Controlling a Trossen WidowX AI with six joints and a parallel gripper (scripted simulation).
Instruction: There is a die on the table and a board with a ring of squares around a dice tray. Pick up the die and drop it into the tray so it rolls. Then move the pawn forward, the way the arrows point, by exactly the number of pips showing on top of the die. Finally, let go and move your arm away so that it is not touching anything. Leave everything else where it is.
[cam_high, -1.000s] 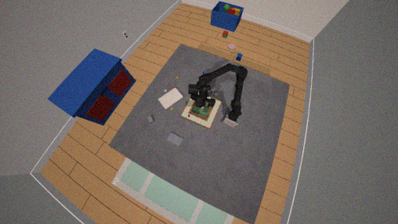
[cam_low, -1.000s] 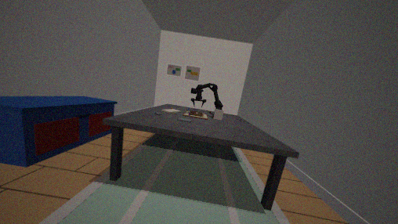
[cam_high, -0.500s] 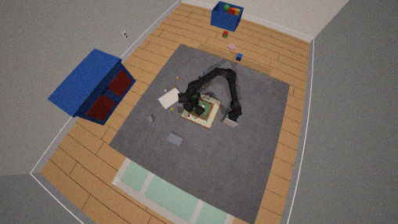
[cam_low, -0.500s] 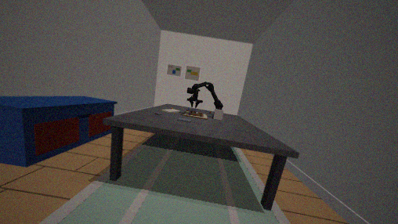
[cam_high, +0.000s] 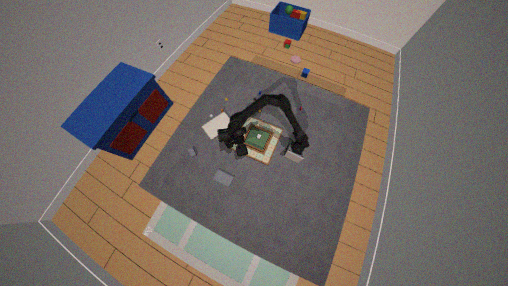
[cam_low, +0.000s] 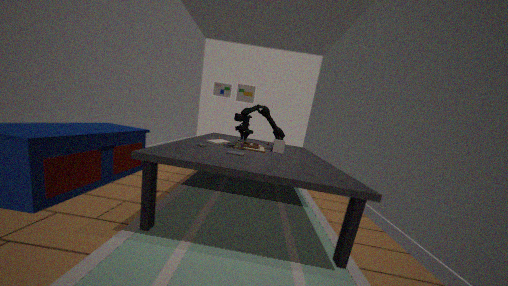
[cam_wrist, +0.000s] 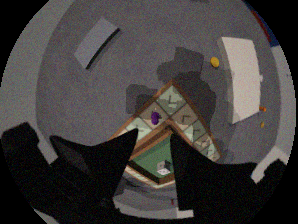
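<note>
Now: gripper tip 50 mm above the purple pawn. Also, from my gripper tip: white die 110 mm to the right, 90 mm behind, 50 mm below; then white sheet 220 mm ahead, 110 mm to the right, 70 mm below.
</note>
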